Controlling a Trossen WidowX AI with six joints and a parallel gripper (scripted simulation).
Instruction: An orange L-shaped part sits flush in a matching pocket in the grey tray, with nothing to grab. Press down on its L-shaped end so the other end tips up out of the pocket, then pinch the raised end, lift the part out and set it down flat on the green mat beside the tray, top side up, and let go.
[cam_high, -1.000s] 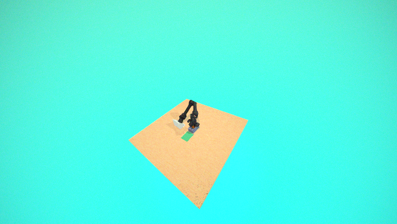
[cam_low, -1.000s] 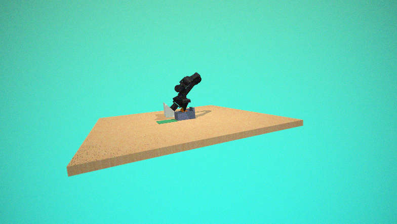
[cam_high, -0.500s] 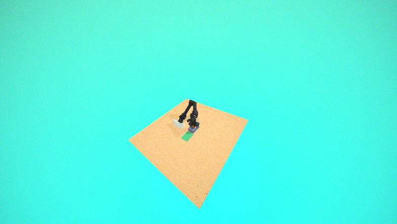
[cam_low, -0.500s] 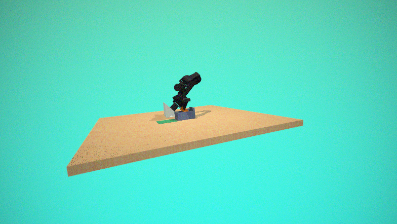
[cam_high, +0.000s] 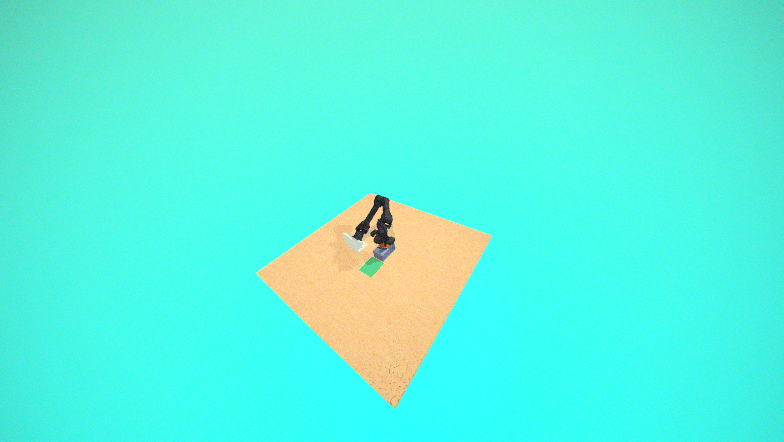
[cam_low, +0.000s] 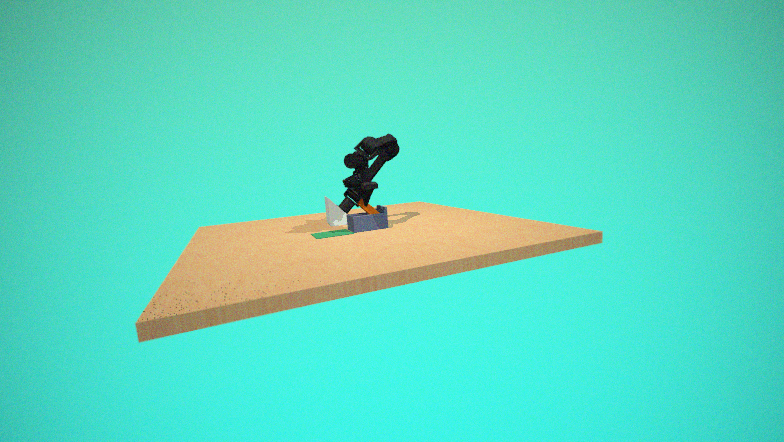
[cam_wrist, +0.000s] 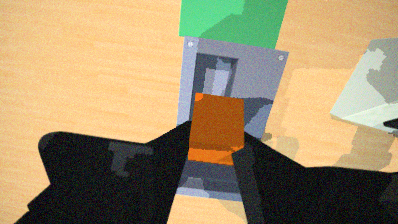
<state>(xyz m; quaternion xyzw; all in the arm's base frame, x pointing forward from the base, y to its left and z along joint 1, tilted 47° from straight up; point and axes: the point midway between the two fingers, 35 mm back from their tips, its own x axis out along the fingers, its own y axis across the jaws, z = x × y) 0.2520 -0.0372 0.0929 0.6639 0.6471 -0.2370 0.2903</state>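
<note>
The green mat is 14 cm to the right of my gripper tip and 11 cm below it. Round my gripper tip: orange L-shaped part (3 cm to the left, 3 cm below, 2 cm behind).
</note>
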